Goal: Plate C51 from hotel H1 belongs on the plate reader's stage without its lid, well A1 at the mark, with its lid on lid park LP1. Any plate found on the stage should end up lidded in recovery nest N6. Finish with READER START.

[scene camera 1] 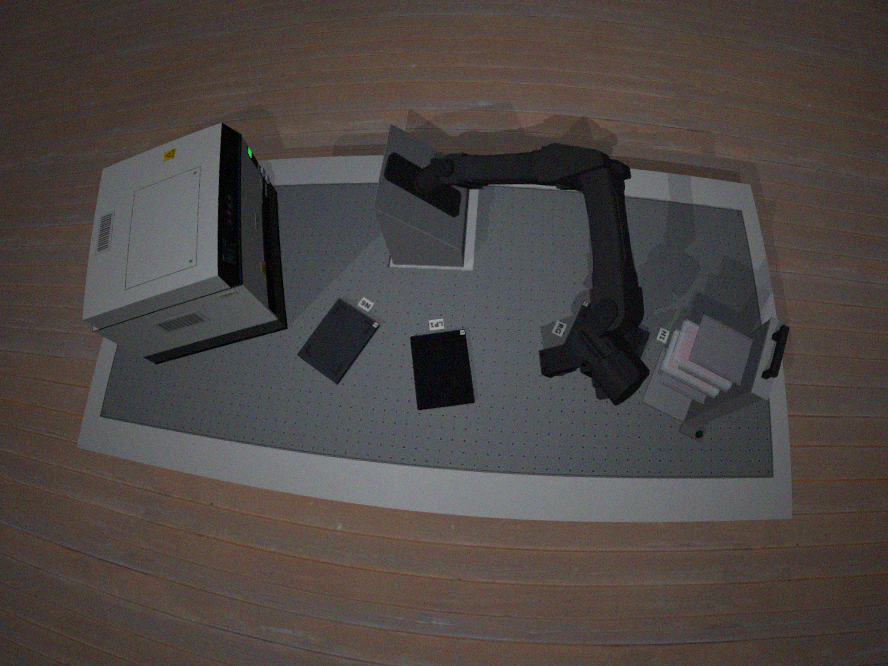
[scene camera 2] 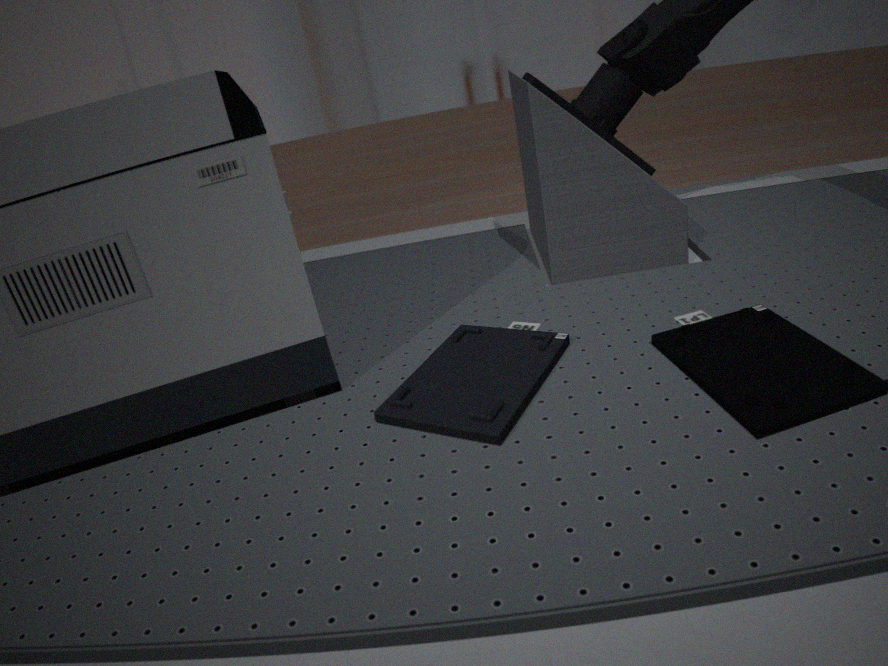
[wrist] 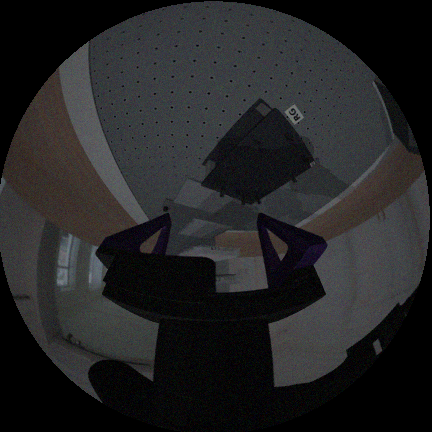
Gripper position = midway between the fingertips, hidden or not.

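Note:
The wrist view shows the gripper (wrist: 213, 217), which is open and holds nothing, while scene camera 2 shows a dark nest (scene camera 2: 476, 385).

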